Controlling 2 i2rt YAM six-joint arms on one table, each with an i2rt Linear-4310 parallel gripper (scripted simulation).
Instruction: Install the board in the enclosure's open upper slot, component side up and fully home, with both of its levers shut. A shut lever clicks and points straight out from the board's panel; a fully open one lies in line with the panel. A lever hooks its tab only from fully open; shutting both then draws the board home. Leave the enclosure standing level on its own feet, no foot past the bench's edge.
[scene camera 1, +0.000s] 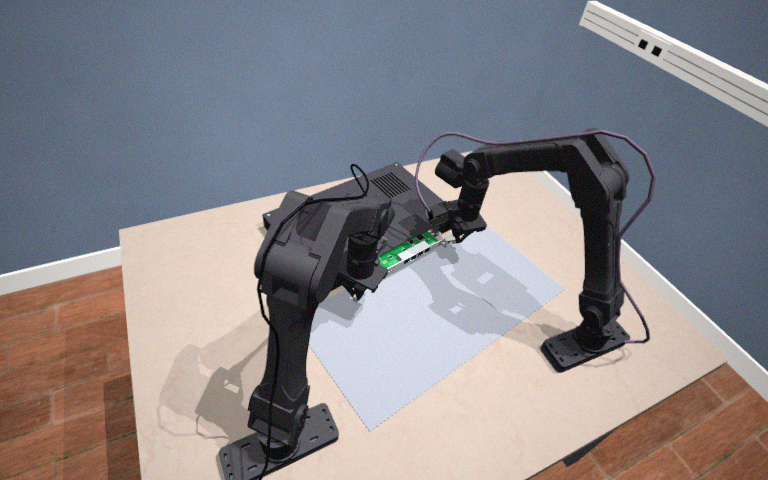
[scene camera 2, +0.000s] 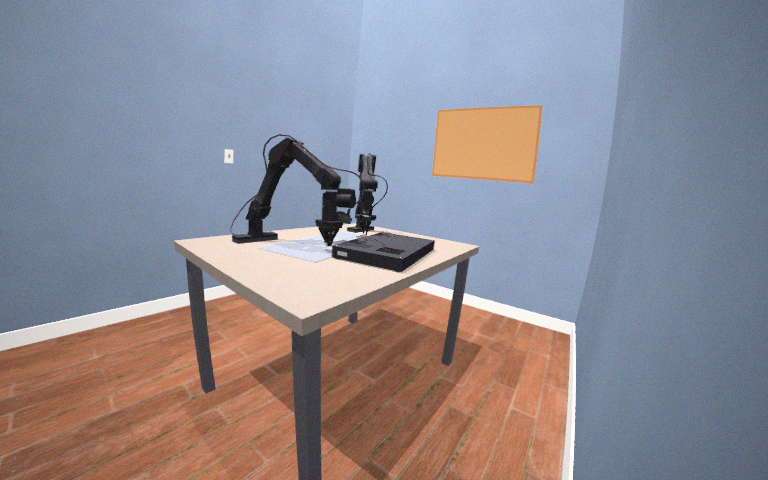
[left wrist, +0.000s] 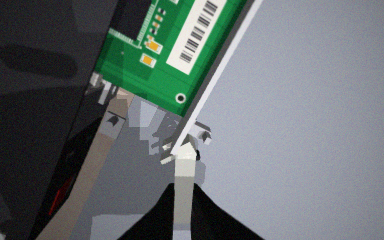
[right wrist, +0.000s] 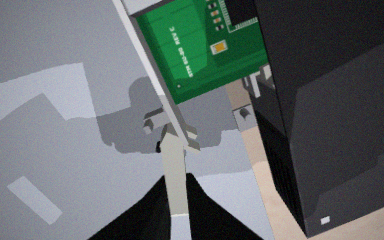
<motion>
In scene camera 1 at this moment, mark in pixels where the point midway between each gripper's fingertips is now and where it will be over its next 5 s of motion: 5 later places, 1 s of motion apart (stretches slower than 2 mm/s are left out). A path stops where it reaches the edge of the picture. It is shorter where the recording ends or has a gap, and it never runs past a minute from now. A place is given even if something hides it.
My left gripper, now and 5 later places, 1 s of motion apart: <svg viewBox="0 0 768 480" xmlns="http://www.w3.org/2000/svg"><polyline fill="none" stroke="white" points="357,297 353,294 347,287 346,286 350,287 354,287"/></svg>
My right gripper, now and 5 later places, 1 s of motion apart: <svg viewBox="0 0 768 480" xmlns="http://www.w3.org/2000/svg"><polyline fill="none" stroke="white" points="457,240 454,237 449,232 449,233 450,235 448,238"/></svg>
</motion>
